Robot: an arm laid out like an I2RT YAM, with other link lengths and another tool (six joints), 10 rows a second.
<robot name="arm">
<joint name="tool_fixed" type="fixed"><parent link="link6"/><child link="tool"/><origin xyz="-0.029 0.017 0.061" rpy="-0.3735 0 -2.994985"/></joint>
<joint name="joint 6" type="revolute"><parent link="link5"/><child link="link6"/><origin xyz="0.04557 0 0.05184" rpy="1.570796 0 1.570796"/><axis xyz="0 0 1"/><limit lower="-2.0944" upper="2.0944"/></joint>
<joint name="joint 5" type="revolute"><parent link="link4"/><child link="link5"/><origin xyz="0.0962 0.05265 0.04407" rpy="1.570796 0 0"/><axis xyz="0 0 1"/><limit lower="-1.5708" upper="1.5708"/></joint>
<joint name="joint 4" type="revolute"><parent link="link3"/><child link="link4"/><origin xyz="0.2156 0.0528 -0.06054"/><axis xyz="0 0 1"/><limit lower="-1.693" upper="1.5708"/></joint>
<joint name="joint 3" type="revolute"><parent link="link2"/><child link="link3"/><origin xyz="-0.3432 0 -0.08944" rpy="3.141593 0 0"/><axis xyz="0 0 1"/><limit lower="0" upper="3.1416"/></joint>
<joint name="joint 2" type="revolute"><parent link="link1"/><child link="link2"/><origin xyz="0.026 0.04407 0.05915" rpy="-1.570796 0 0"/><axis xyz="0 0 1"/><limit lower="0" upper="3.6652"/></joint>
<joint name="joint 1" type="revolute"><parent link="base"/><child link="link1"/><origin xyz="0 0 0.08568"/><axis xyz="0 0 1"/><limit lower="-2.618" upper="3.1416"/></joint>
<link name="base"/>
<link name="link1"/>
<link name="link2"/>
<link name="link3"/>
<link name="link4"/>
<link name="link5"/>
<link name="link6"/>
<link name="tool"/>
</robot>
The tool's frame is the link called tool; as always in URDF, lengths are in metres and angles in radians.
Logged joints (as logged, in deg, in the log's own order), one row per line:
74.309 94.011 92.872 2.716 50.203 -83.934
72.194 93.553 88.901 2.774 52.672 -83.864
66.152 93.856 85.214 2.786 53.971 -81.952
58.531 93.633 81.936 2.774 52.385 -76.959
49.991 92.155 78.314 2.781 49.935 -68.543
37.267 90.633 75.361 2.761 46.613 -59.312
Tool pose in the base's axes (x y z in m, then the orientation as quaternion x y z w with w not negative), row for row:
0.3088 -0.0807 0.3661 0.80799 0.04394 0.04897 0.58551
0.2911 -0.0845 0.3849 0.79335 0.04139 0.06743 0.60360
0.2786 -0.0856 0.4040 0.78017 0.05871 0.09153 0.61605
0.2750 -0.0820 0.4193 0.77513 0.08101 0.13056 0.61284
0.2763 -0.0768 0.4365 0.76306 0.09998 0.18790 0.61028
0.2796 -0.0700 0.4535 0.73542 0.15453 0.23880 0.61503
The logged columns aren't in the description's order. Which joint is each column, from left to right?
Columns, left to right: joint 6, joint 3, joint 2, joint 1, joint 5, joint 4.
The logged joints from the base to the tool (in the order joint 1, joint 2, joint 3, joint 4, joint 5, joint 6), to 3 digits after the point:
2.716 92.872 94.011 -83.934 50.203 74.309
2.774 88.901 93.553 -83.864 52.672 72.194
2.786 85.214 93.856 -81.952 53.971 66.152
2.774 81.936 93.633 -76.959 52.385 58.531
2.781 78.314 92.155 -68.543 49.935 49.991
2.761 75.361 90.633 -59.312 46.613 37.267

